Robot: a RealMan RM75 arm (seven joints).
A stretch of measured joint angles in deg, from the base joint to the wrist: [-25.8, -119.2, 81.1, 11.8, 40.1, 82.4, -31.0]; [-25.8, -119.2, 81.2, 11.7, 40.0, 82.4, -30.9]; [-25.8, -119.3, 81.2, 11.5, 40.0, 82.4, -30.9]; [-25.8, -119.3, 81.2, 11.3, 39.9, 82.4, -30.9]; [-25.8, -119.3, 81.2, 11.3, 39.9, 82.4, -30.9]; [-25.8, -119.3, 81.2, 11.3, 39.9, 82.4, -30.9]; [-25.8, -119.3, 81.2, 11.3, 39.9, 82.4, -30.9]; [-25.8, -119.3, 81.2, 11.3, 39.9, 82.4, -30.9]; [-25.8, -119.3, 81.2, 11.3, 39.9, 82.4, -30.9]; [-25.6, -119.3, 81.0, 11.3, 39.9, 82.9, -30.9]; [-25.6, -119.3, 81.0, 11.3, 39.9, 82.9, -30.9]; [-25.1, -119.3, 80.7, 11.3, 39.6, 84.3, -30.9]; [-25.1, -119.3, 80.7, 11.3, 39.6, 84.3, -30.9]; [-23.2, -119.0, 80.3, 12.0, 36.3, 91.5, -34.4]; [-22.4, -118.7, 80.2, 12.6, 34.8, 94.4, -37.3]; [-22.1, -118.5, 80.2, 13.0, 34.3, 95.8, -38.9]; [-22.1, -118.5, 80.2, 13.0, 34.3, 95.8, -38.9]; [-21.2, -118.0, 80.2, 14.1, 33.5, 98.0, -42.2]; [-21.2, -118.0, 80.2, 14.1, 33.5, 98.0, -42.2]
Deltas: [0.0, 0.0, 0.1, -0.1, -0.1, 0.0, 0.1]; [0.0, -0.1, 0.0, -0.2, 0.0, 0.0, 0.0]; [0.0, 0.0, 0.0, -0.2, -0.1, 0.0, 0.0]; [0.0, 0.0, 0.0, 0.0, 0.0, 0.0, 0.0]; [0.0, 0.0, 0.0, 0.0, 0.0, 0.0, 0.0]; [0.0, 0.0, 0.0, 0.0, 0.0, 0.0, 0.0]; [0.0, 0.0, 0.0, 0.0, 0.0, 0.0, 0.0]; [0.0, 0.0, 0.0, 0.0, 0.0, 0.0, 0.0]; [0.2, 0.0, -0.2, 0.0, 0.0, 0.5, 0.0]; [0.0, 0.0, 0.0, 0.0, 0.0, 0.0, 0.0]; [0.5, 0.0, -0.3, 0.0, -0.3, 1.4, 0.0]; [0.0, 0.0, 0.0, 0.0, 0.0, 0.0, 0.0]; [1.9, 0.3, -0.4, 0.7, -3.3, 7.2, -3.5]; [0.8, 0.3, -0.1, 0.6, -1.5, 2.9, -2.9]; [0.3, 0.2, 0.0, 0.4, -0.5, 1.4, -1.6]; [0.0, 0.0, 0.0, 0.0, 0.0, 0.0, 0.0]; [0.9, 0.5, 0.0, 1.1, -0.8, 2.2, -3.3]; [0.0, 0.0, 0.0, 0.0, 0.0, 0.0, 0.0]
